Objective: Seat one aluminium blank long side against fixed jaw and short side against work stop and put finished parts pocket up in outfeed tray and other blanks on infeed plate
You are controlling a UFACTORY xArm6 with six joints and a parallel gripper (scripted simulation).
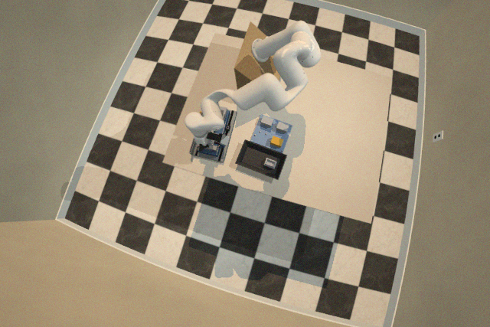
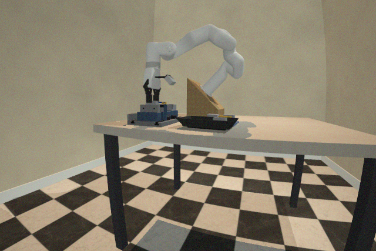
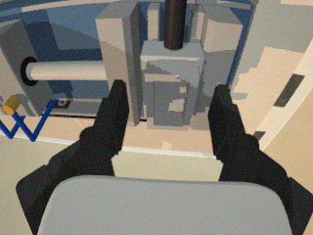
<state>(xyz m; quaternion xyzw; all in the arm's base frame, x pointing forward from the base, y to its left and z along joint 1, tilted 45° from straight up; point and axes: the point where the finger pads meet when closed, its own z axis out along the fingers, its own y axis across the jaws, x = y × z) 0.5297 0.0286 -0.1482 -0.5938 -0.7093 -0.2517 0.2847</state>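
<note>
Right now the fixed jaw is 40 mm below my hand, 30 mm ahead of it and 10 mm to the left of it. Round my hand: push rod: 90 mm behind, 40 mm below, 10 mm to the right; then dark work stop rod: 50 mm to the left, 30 mm below, 10 mm behind; then vise: 80 mm below, 70 mm behind, 10 mm to the right.
</note>
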